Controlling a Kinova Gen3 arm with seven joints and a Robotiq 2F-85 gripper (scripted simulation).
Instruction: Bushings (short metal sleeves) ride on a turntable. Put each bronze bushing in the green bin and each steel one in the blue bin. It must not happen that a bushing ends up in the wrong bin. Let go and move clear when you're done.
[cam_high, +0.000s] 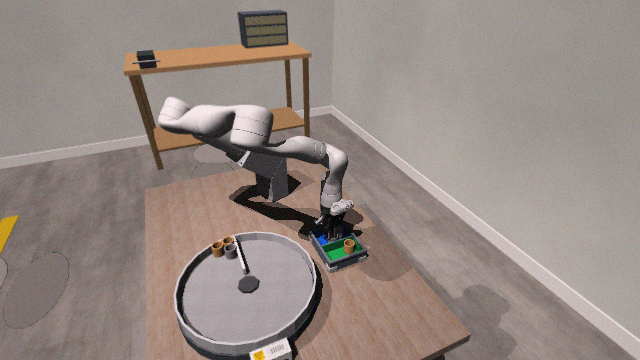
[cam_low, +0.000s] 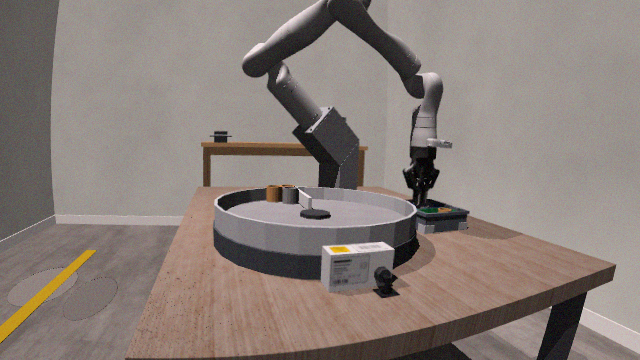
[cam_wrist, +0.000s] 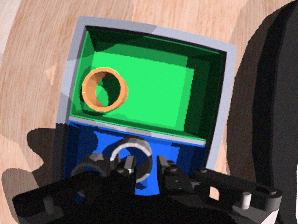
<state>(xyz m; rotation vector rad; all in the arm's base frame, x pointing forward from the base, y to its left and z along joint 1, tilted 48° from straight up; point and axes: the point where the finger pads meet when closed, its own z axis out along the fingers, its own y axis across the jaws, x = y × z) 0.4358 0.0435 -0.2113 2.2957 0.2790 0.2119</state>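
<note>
Right now the tray is 3 cm ahead of my hand, 1 cm to the left of it and 4 cm below it. Round my hand: turntable (7 cm ahead, 34 cm to the right, 2 cm below).
</note>
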